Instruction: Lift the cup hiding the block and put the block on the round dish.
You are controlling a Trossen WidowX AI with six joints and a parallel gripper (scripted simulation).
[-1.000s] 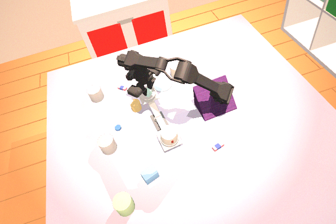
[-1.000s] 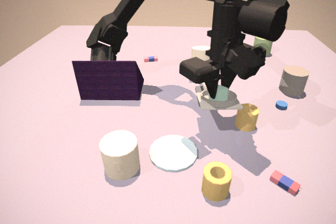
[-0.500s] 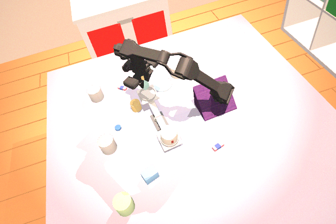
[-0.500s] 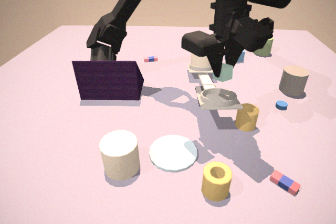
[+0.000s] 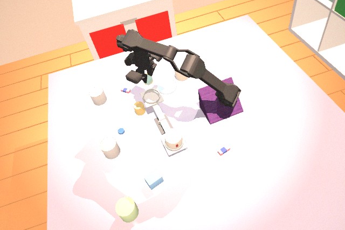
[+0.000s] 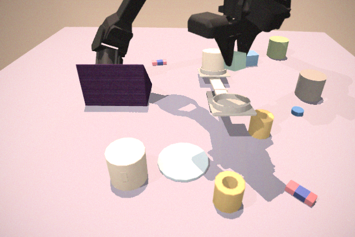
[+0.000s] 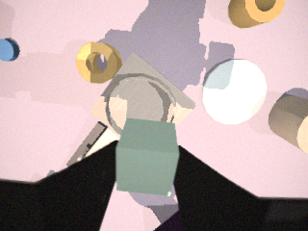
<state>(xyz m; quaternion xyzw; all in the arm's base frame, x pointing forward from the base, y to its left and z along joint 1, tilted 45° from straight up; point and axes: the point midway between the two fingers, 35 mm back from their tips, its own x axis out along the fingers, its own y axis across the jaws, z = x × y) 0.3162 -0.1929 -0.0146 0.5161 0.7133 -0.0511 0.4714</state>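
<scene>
My gripper tip is now 170 mm above the round dish, 90 mm to the left of it and 90 mm past it. From my gripper tip the other things lie so: green block 10 mm above; blue puck 190 mm ahead, 170 mm below, 90 mm to the left; balance 140 mm below, 130 mm to the left, 10 mm behind.
</scene>
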